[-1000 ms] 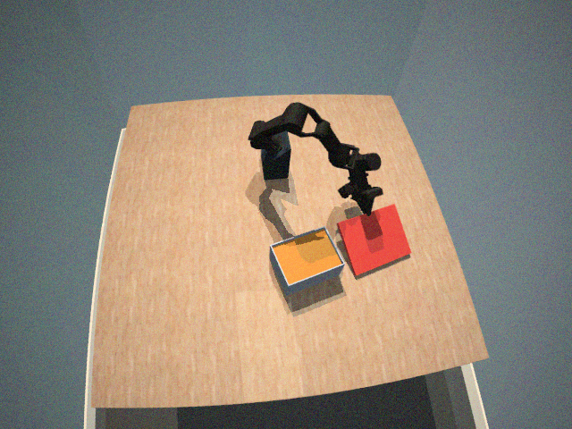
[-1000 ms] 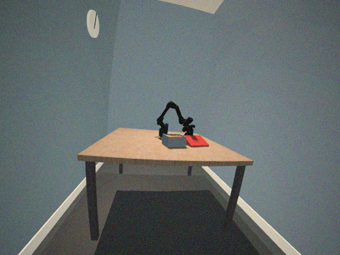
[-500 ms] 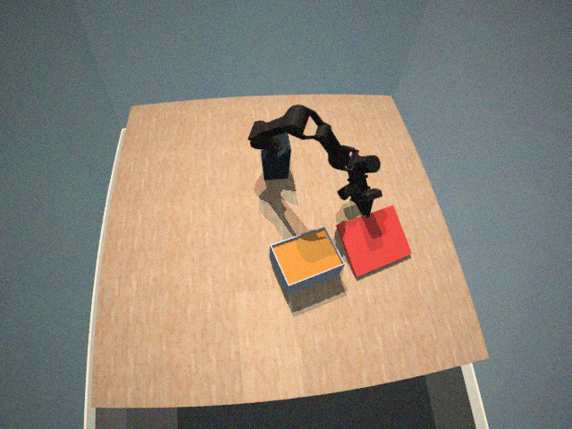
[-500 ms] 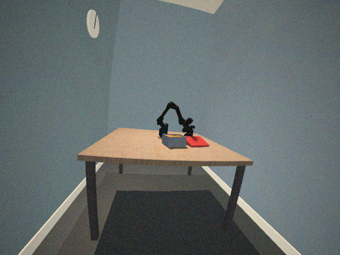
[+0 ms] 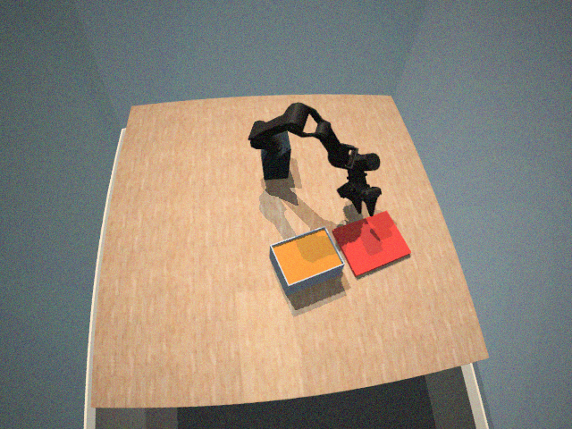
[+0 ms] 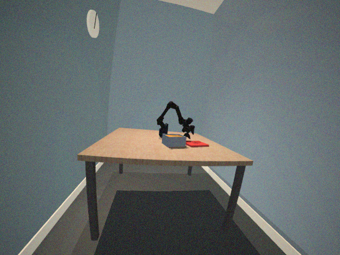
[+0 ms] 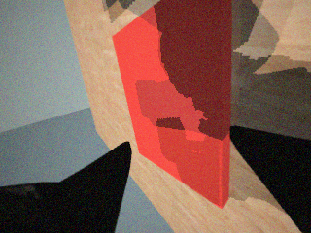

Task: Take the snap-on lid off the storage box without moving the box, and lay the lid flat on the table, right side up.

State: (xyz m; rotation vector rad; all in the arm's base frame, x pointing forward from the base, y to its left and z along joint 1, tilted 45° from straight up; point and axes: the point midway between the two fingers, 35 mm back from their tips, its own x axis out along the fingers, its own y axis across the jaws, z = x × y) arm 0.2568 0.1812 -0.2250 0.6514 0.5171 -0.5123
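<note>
Now: the red lid 8 cm ahead of my gripper tip, 5 cm below it and 2 cm to the left of it. From my gripper tip the other things lie so: grey-blue storage box (23 cm to the right, 15 cm ahead, 2 cm below).
</note>
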